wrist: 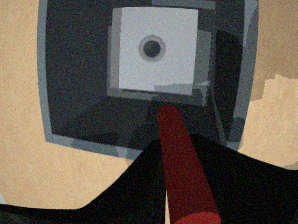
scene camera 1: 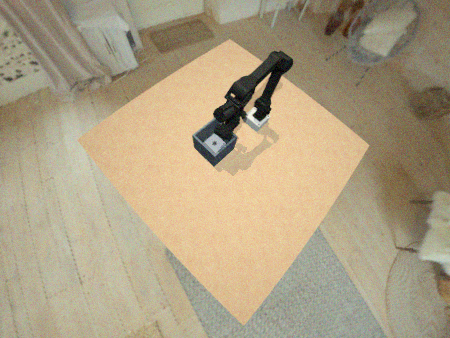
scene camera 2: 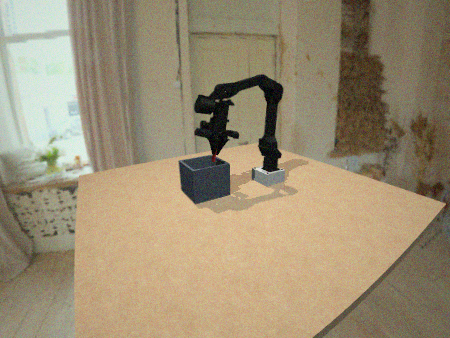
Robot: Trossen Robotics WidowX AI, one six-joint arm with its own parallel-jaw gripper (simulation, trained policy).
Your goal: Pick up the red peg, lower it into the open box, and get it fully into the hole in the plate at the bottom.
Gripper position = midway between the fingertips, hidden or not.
In view: the gripper (scene camera 2: 215, 155) and a light grey plate (wrist: 133, 65).
The gripper is seen too in the wrist view (wrist: 175, 145). Scene camera 2 does not show the light grey plate, which is hidden by a dark grey box.
